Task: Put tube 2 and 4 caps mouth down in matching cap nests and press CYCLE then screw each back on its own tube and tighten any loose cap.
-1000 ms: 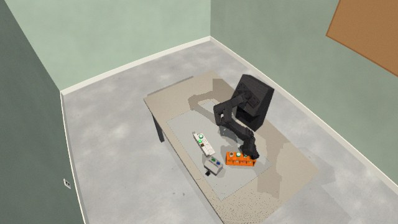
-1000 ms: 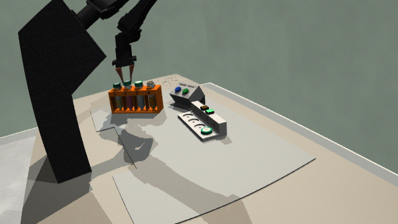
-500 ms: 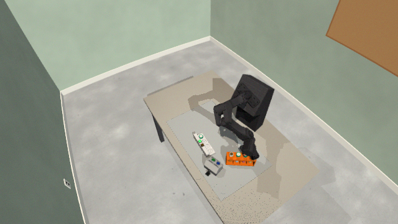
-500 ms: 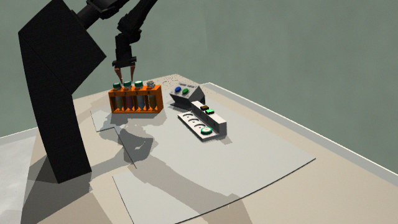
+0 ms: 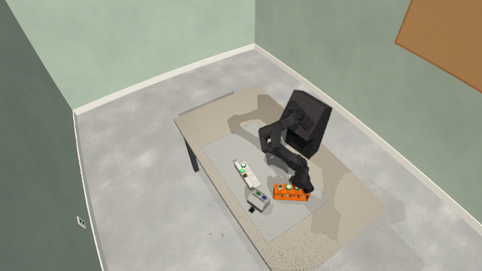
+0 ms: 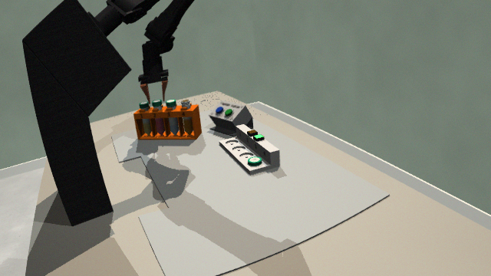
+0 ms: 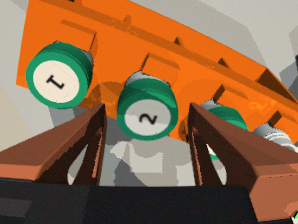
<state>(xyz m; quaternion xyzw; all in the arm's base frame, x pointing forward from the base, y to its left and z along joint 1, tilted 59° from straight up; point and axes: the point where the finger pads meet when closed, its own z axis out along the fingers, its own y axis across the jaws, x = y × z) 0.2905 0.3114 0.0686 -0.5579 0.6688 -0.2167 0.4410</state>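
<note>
The cap 1 lies 5 cm behind my hand, 2 cm to the left of it and 1 cm below it. Also, from my hand: green ready key 23 cm ahead, 6 cm to the right, 6 cm below; then blue cycle key 20 cm ahead, 2 cm to the right, 6 cm below.
</note>
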